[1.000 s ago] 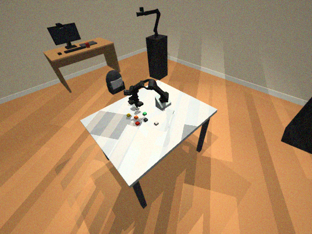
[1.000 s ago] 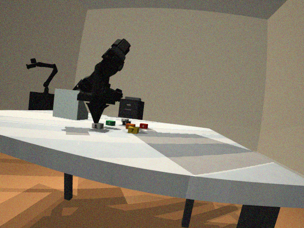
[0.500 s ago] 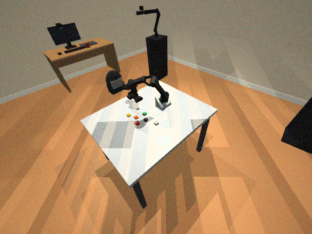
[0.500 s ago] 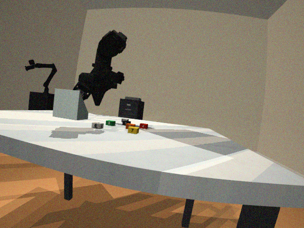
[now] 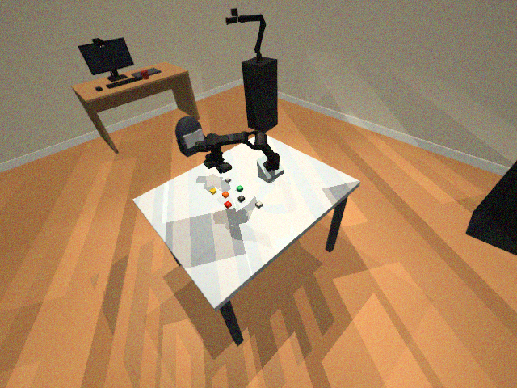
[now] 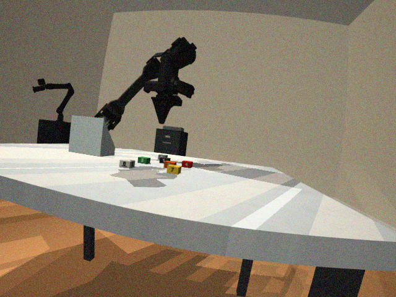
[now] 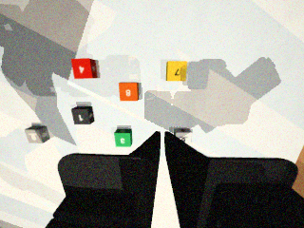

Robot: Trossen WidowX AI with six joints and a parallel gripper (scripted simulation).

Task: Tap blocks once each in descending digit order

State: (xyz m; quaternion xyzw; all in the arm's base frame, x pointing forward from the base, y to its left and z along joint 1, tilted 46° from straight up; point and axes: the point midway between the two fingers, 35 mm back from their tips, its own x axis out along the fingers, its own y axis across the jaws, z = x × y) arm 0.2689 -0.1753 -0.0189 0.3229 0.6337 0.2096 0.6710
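Now: gripper tip 80 mm short of the red block, 120 mm to the right of it and 120 mm above it. Also, from my gripper tip: orange block: 30 mm ahead, 50 mm to the left, 120 mm below; then yellow block: 60 mm ahead, 40 mm to the right, 120 mm below; then white block: 80 mm behind, 40 mm to the right, 120 mm below.
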